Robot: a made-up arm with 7 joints.
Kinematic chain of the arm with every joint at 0, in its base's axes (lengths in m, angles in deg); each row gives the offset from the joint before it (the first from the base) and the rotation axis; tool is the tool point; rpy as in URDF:
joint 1: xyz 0 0 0.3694 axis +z
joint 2: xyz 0 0 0 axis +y
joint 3: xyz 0 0 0.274 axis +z
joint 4: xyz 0.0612 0 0 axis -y
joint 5: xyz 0.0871 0 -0.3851 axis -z
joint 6: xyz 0 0 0 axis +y
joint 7: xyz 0.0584 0 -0.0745 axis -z
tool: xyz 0 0 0 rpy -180 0 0
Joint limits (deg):
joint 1: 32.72..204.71
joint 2: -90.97..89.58
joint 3: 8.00..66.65
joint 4: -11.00..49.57
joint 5: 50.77..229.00
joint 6: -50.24..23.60
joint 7: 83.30..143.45
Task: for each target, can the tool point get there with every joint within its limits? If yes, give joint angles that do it. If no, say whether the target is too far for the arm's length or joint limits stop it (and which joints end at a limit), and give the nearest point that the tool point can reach.
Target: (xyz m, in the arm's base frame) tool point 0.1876 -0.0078 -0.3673
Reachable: no: joint limits stop it (at a limit: joint 1, joint 3, joint 4, joint 5) | nearest point 0.0822 0.0592 -0.1155 | short by 0.281 m
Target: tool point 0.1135 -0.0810 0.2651
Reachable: yes | joints 167.89 48.38 53.49 -5.27 209.70 -17.18 108.83
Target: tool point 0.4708 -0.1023 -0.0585
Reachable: no: joint limits stop it (at a limit: joint 1, joint 2, joint 5, joint 6) | nearest point 0.1942 -0.1195 0.0902 | short by 0.314 m
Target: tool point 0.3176 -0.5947 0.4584
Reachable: no: joint limits stop it (at a limit: joint 1, joint 2, joint 3, joint 4, joint 5) | nearest point 0.2028 -0.3893 0.5371 | short by 0.248 m
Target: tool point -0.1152 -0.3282 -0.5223
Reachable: no: too far | nearest point -0.0600 -0.1710 -0.0951 | short by 0.459 m
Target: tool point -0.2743 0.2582 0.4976
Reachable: yes | joints 101.54 -33.78 37.21 37.76 142.94 12.15 112.56
